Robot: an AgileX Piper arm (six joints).
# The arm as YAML. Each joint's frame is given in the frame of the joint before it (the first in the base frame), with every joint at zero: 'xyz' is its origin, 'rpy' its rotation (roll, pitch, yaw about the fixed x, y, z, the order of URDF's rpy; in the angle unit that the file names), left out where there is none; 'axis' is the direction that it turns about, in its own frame. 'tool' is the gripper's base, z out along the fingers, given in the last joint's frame.
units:
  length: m
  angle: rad
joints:
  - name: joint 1
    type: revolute
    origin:
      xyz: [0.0, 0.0, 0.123]
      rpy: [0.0, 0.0, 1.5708]
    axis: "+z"
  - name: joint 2
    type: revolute
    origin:
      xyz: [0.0, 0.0, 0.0]
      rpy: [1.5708, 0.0, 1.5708]
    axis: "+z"
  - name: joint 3
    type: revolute
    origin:
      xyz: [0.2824, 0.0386, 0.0]
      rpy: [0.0, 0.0, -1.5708]
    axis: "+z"
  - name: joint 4
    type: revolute
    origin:
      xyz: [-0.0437, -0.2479, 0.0]
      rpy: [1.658, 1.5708, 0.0]
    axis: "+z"
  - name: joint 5
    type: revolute
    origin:
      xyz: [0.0, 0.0, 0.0]
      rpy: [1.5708, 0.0, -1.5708]
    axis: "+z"
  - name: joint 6
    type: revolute
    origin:
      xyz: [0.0, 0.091, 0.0]
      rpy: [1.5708, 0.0, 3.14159]
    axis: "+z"
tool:
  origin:
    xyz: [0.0, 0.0, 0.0]
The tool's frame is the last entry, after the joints.
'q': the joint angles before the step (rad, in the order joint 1, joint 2, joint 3, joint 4, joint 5, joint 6). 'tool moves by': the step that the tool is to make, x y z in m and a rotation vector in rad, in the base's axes. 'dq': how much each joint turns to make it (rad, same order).
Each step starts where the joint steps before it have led.
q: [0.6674, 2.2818, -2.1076, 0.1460, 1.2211, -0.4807]
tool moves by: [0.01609, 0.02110, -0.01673, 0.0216, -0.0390, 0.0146]
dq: [0.0141, 0.1281, -0.1721, -0.0075, 0.0000, 0.0000]
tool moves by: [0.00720, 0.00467, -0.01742, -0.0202, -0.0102, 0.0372]
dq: [0.0000, 0.0607, -0.0511, -0.0106, 0.0000, -0.0388]
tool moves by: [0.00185, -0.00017, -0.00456, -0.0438, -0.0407, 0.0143]
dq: [0.0070, 0.0072, 0.0022, -0.0581, -0.0128, -0.0055]
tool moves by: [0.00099, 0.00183, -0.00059, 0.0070, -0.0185, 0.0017]
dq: [0.0026, 0.0021, 0.0001, -0.0063, -0.0209, -0.0001]
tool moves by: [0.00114, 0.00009, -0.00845, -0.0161, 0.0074, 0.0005]
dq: [0.0000, 0.0160, -0.0001, -0.0077, 0.0001, 0.0001]
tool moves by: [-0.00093, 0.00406, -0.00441, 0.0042, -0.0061, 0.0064]
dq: [0.0072, 0.0092, 0.0000, -0.0006, -0.0166, -0.0001]
